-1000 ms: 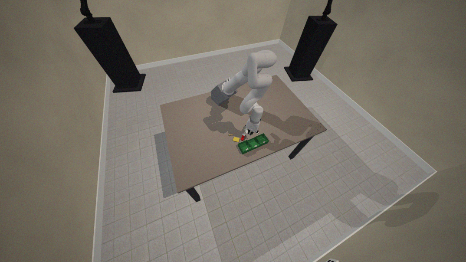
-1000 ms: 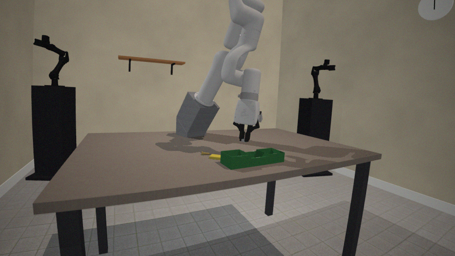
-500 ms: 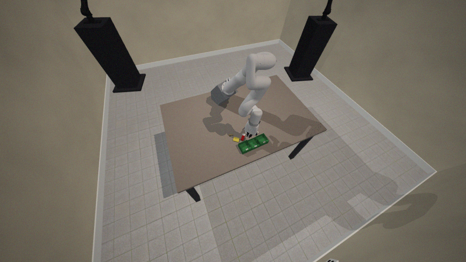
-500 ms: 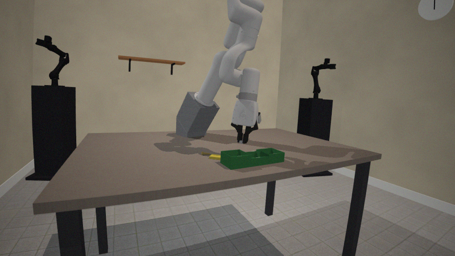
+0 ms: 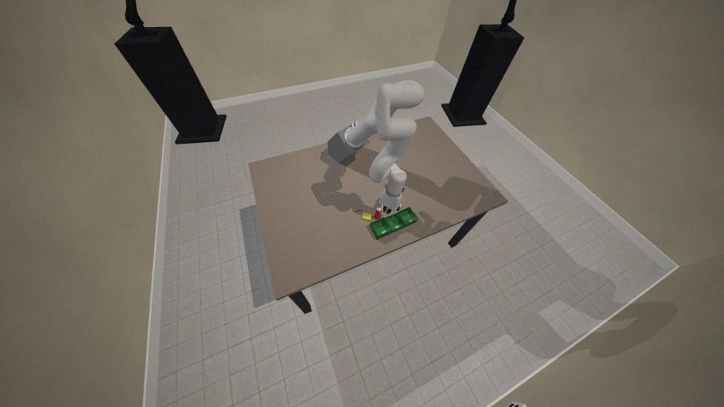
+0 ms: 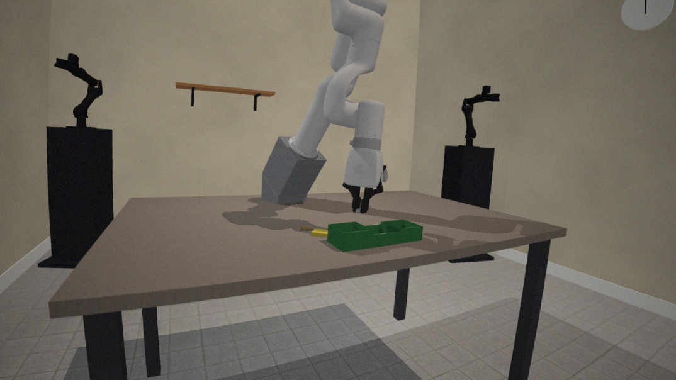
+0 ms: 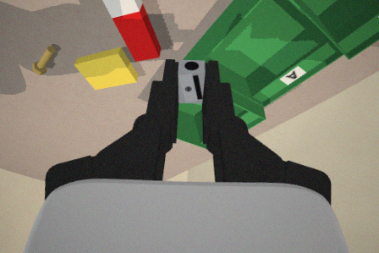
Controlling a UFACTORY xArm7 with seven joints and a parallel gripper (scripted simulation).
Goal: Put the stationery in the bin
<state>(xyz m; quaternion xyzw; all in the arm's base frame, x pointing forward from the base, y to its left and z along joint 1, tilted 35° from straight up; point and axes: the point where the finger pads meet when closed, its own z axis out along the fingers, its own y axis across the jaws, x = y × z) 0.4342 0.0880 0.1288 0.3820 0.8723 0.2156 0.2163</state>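
My hand is 80 mm above the red eraser, 40 mm to the left of it and 40 mm past it. Also, from my hand: green bin row: 70 mm below, 50 mm ahead, 40 mm to the left; grey pencil sharpener: 10 mm below; yellow sticky-note pad: 100 mm to the right, 80 mm below, 10 mm behind.
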